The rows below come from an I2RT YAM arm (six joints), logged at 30 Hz.
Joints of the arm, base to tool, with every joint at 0 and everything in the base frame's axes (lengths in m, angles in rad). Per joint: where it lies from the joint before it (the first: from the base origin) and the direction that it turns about. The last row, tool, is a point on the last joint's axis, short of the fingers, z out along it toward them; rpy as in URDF.
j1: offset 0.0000 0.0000 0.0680 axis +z
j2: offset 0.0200 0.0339 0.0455 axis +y
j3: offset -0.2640 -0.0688 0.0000 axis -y
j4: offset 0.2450 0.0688 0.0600 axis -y
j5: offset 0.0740 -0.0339 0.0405 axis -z
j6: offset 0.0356 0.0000 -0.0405 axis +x
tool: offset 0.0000 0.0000 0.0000 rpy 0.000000 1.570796 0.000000
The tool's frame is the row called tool.
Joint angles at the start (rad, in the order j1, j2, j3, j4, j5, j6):
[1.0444 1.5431 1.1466 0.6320 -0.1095 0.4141]
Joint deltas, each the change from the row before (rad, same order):
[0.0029 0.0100 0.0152 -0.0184 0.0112 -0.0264]
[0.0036 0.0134 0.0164 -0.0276 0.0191 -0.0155]
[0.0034 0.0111 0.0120 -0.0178 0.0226 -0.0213]
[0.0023 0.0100 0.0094 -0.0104 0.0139 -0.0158]
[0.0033 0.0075 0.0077 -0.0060 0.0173 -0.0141]
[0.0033 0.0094 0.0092 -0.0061 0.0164 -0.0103]
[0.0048 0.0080 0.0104 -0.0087 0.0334 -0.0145]
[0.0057 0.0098 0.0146 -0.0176 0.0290 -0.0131]
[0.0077 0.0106 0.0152 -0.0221 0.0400 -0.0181]
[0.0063 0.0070 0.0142 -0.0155 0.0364 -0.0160]
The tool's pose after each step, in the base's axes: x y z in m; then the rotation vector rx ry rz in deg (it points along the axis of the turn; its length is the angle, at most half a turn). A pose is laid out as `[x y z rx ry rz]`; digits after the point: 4 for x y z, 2 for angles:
[0.1827 0.3234 0.3636 -32.07 77.74 72.17]
[0.1842 0.3275 0.3618 -32.25 78.99 70.46]
[0.1854 0.3306 0.3602 -32.34 79.67 68.46]
[0.1865 0.3333 0.3588 -32.54 80.05 67.10]
[0.1870 0.3354 0.3582 -32.45 80.22 65.82]
[0.1876 0.3380 0.3574 -32.29 80.49 64.74]
[0.1882 0.3404 0.3572 -31.52 80.85 62.85]
[0.1885 0.3435 0.3569 -31.12 81.53 61.09]
[0.1886 0.3470 0.3560 -30.61 82.45 58.62]
[0.1885 0.3494 0.3568 -29.95 82.89 56.51]

